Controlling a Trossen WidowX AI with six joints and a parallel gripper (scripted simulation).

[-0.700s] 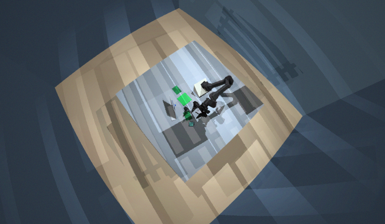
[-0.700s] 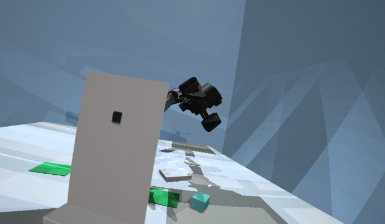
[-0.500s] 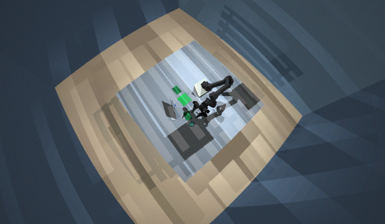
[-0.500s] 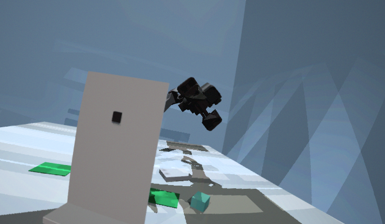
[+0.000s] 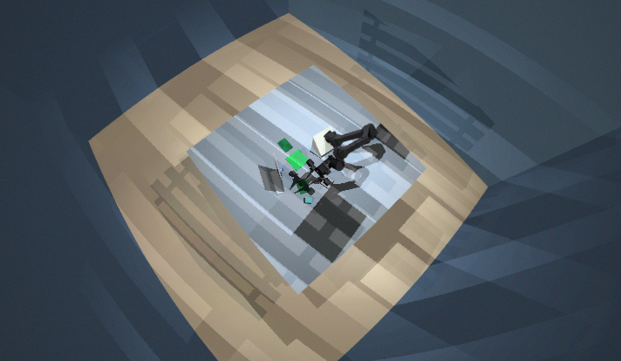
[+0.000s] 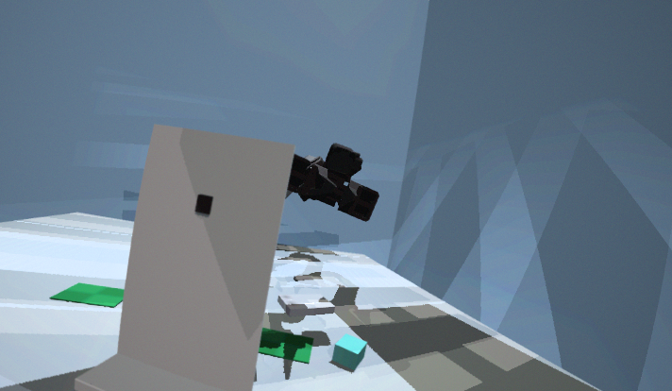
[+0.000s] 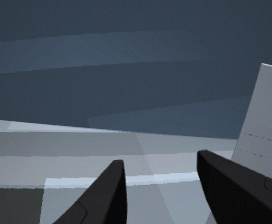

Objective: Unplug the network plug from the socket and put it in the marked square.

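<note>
The blue plug lies 6 cm ahead of my gripper tip, 18 cm to the right of it and 4 cm below it. Round my gripper tip: flat grey piece 16 cm behind, 2 cm to the left, 24 cm below; then cyan cube 2 cm ahead, 5 cm to the left, 24 cm below; then grey upright panel 7 cm ahead, 18 cm to the right, 12 cm below.
</note>
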